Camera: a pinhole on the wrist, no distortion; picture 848 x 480 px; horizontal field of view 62.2 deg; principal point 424.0 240.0 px. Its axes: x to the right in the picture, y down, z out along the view. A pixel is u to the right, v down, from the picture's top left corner.
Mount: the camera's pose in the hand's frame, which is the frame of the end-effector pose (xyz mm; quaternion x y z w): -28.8 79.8 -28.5 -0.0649 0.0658 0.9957 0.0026
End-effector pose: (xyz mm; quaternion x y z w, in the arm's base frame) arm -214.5 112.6 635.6 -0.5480 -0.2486 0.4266 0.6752
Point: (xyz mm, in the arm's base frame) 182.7 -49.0 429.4
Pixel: behind the camera
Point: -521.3 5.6 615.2
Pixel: outside the picture
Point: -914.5 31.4 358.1
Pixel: outside the picture
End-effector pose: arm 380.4 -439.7 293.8 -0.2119 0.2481 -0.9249 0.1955
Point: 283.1 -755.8 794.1
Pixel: outside the picture
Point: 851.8 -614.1 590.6
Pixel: 571.9 308.2
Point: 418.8 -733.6 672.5
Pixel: outside the picture
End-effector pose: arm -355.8 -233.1 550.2 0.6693 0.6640 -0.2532 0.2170
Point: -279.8 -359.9 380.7
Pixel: 221.1 312.4
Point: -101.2 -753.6 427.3
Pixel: 768.5 55.6
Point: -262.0 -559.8 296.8
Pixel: 443.3 278.3
